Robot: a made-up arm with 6 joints.
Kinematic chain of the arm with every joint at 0, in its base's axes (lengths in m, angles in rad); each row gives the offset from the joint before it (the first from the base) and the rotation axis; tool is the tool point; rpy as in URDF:
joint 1: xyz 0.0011 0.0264 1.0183 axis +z
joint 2: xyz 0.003 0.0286 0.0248 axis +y
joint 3: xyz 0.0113 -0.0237 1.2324 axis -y
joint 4: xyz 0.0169 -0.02 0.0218 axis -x
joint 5: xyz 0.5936 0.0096 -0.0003 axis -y
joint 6: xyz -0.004 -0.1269 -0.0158 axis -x
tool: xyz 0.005 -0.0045 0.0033 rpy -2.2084 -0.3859 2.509
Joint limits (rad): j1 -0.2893..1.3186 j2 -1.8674..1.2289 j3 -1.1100..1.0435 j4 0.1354..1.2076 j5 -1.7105..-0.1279 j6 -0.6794..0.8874
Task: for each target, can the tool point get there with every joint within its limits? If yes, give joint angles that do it. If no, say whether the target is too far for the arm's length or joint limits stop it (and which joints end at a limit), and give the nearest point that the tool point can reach.
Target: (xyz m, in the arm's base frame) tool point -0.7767 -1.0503 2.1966
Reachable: yes | joints 0.8663 -1.0840 0.7214 0.8463 -0.2902 0.1029
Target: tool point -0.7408 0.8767 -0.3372
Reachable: no: joint limits stop it (at a limit: joint 1, joint 2, joint 3, joint 4, joint 5, joint 6) | nearest point -1.7300 0.4813 0.6963 | short by 1.484 m
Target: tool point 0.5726 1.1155 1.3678
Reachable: yes | joints 1.1795 0.8122 -0.3615 0.6963 -1.1902 -0.2024
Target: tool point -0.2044 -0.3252 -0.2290
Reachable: no: joint limits stop it (at a limit: joint 2, joint 3, joint 4, joint 6) | nearest point -0.3875 -0.6385 1.1253 | short by 1.402 m
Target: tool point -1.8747 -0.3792 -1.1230
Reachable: no: too far | nearest point -1.7483 -0.3519 0.6963 | short by 1.824 m
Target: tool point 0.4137 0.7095 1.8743
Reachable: yes | joints 1.1809 0.2388 -0.5323 0.4915 -1.4467 0.4695
